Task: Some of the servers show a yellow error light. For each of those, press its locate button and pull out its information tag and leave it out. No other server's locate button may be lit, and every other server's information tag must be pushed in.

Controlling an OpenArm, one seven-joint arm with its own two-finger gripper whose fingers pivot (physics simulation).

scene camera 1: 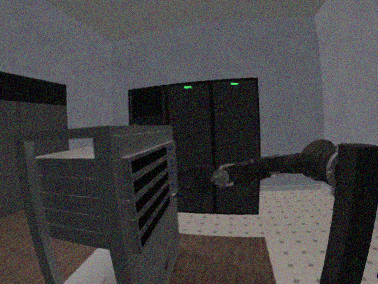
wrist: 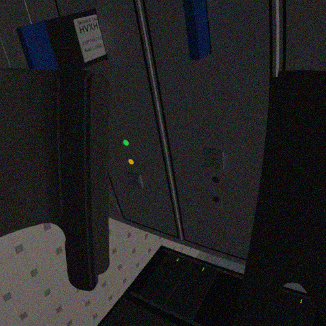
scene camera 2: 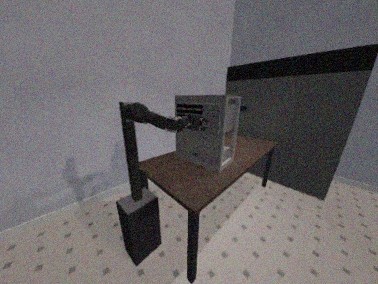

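The grey server rack (scene camera 1: 118, 205) (scene camera 2: 214, 142) stands on the table. In the wrist view, one server panel (wrist: 125, 110) has a green light (wrist: 126, 143) above a yellow light (wrist: 131, 161); a small dark button (wrist: 136, 179) sits below them and looks unlit. Its tag (wrist: 61, 40) sticks out, blue-ended with a white label. On the neighbouring panel (wrist: 185, 120), two lights (wrist: 215, 179) (wrist: 216, 199) are dark, and a blue tag end (wrist: 197, 30) shows without a label. My gripper (wrist: 179, 195) (scene camera 1: 189, 182) (scene camera 2: 204, 123) is partly open and empty, in front of the panels. Other servers' lights are too small or hidden.
A brown table (scene camera 1: 220, 255) (scene camera 2: 200, 187) carries the rack. Bright metal strips (wrist: 159, 115) separate the panels. Dark cabinets (scene camera 1: 235, 135) with green lights stand behind. The arm's post (scene camera 1: 350, 210) (scene camera 2: 131, 155) stands beside the table.
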